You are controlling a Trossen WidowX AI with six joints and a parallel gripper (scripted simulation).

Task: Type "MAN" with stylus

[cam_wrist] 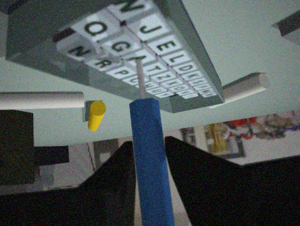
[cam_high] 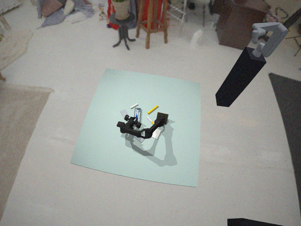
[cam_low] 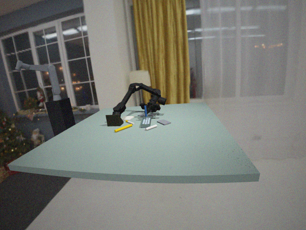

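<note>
Now: the M key 3 cm ahead of my gripper tip, 11 cm to the right of it and 6 cm below it. Also, from my gripper tip: blue stylus (1 cm below); stylus tip (5 cm below); white-and-yellow pen (15 cm behind, 1 cm to the right, 6 cm below).
</note>
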